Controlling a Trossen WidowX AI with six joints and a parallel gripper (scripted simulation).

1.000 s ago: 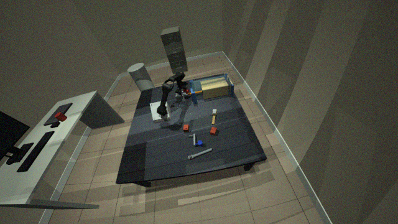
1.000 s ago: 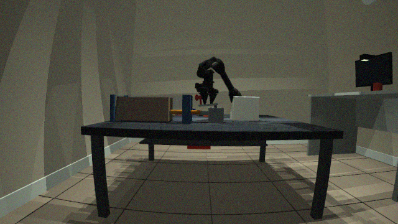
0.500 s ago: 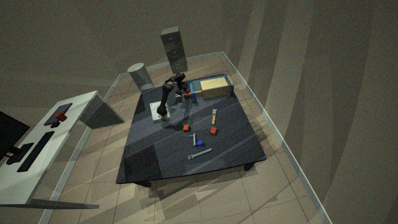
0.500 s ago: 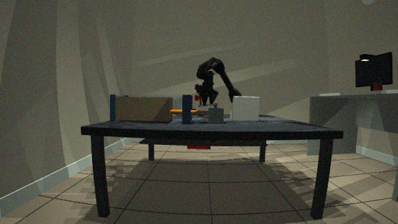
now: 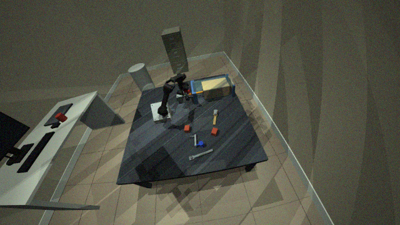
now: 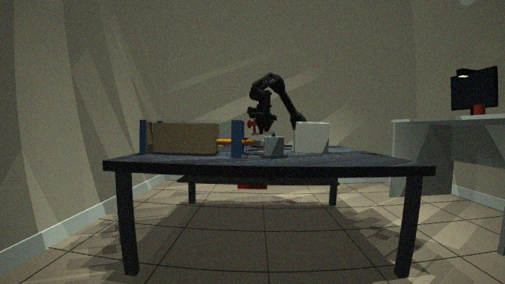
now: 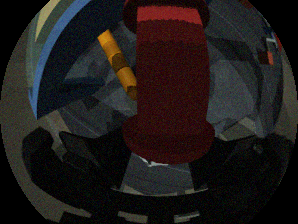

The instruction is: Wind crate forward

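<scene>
My gripper tip is now 4 cm short of the red knob, 3 cm to the left of it and 4 cm below it. The rest, counted from my gripper tip: crank arm: 1 cm ahead, 1 cm to the right, 1 cm above; grey winch: 6 cm behind, 2 cm to the left, 7 cm below; blue frame: 11 cm ahead, 1 cm to the left, 1 cm above.
</scene>
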